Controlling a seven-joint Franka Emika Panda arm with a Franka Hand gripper.
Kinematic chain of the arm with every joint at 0, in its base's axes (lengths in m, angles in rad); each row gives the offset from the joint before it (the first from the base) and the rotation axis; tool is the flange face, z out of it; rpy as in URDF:
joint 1: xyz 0 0 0.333 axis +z
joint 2: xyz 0 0 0 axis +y
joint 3: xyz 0 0 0.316 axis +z
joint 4: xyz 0.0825 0 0 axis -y
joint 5: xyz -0.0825 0 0.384 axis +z
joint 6: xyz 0 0 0 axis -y
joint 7: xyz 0.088 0 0 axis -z
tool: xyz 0 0 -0.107 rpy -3.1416 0 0
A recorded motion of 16 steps. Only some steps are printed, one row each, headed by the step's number.
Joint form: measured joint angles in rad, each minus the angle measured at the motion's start. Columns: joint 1, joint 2, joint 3, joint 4, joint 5, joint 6, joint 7.
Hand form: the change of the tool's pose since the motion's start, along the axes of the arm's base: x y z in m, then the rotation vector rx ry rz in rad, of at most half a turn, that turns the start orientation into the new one. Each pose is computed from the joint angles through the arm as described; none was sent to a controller.
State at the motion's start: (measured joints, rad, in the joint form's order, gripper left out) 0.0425 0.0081 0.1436 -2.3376 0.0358 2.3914 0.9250
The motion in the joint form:
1: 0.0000 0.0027 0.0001 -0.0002 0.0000 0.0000 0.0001
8: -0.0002 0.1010 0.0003 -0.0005 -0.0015 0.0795 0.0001
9: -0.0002 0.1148 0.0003 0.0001 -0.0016 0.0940 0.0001
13: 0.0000 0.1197 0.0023 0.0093 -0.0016 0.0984 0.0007
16: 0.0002 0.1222 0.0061 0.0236 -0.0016 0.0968 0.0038
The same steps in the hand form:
1: -0.0001 0.0000 -0.0014 -0.0001 0.0029 0.0000
8: 0.0061 0.0010 -0.0442 0.0073 0.0228 -0.0015
9: 0.0072 0.0012 -0.0497 0.0091 0.0216 -0.0019
13: 0.0104 0.0029 -0.0482 0.0115 0.0132 -0.0006
16: 0.0146 0.0058 -0.0438 0.0144 0.0034 0.0001

